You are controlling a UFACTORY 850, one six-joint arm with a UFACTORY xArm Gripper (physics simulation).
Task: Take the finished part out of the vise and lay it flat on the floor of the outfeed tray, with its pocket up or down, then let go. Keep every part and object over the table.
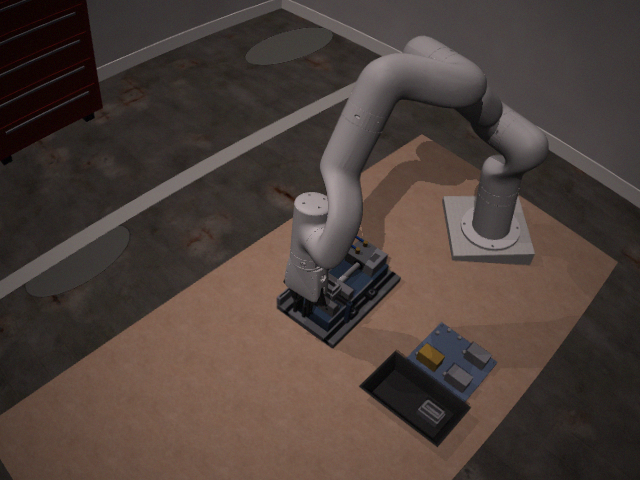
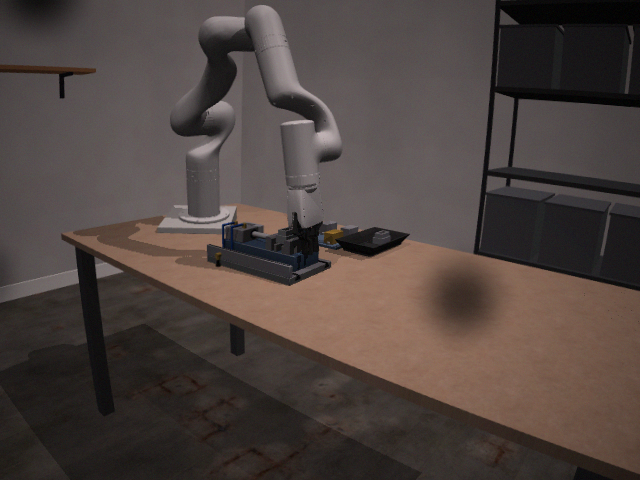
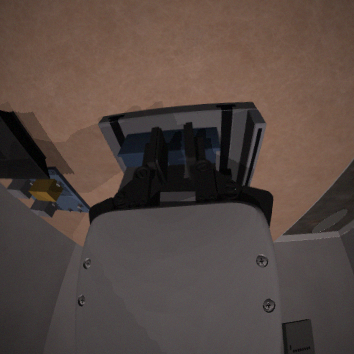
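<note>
The blue and grey vise (image 1: 361, 283) (image 2: 247, 249) (image 3: 135, 146) stands on its grey base. My gripper (image 1: 302, 308) (image 2: 308, 249) (image 3: 174, 136) points down at the vise's jaw end, low over it. Its black fingers stand a short way apart, open by a narrow gap with nothing seen held between them. The finished part cannot be made out in the vise; the fingers and gripper body cover much of the jaw area. The black outfeed tray (image 1: 387, 395) (image 2: 359, 248) (image 3: 16, 150) stands apart from the vise and holds a grey pocketed part (image 1: 431, 411) (image 2: 381, 236) on its floor.
Beside the tray, a blue plate (image 1: 439, 339) (image 3: 71, 196) carries a yellow block (image 1: 430, 357) (image 2: 333, 237) (image 3: 45, 190) and two grey blocks (image 1: 477, 354) (image 1: 458, 377). Blue hoses (image 2: 223, 235) rise at the vise's far end. My arm's white base (image 1: 460, 250) stands behind the vise.
</note>
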